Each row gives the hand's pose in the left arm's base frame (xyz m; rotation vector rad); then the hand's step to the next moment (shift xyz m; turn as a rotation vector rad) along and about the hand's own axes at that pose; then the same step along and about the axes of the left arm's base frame.
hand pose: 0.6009 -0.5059 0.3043 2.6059 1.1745 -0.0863
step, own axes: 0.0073 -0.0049 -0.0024 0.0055 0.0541 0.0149
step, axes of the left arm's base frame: 0.0011 0.0090 -0.0001 0.0447 -0.0342 -0.0028
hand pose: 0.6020 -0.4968 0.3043 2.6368 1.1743 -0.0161
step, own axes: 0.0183 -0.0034 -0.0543 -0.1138 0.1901 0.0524
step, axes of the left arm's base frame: 0.0048 0.0283 0.0497 0.0674 -0.2174 0.0051
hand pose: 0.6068 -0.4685 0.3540 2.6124 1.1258 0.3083
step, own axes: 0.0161 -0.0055 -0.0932 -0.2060 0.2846 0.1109
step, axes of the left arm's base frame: -0.0210 0.0312 0.0869 0.0867 -0.3571 -0.0258
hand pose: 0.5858 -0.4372 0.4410 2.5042 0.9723 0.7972
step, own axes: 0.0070 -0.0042 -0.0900 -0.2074 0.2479 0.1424
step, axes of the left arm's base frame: -0.0527 0.0174 0.0713 0.0864 -0.3354 -0.0691
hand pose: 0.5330 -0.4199 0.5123 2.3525 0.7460 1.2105
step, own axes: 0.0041 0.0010 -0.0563 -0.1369 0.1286 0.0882
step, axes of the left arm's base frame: -0.0444 0.0072 0.0341 0.0425 -0.1934 -0.0619
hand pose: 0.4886 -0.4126 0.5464 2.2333 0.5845 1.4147
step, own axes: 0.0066 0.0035 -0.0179 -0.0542 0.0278 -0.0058
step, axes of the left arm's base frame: -0.0133 0.0032 0.0137 -0.0231 -0.0523 -0.0218
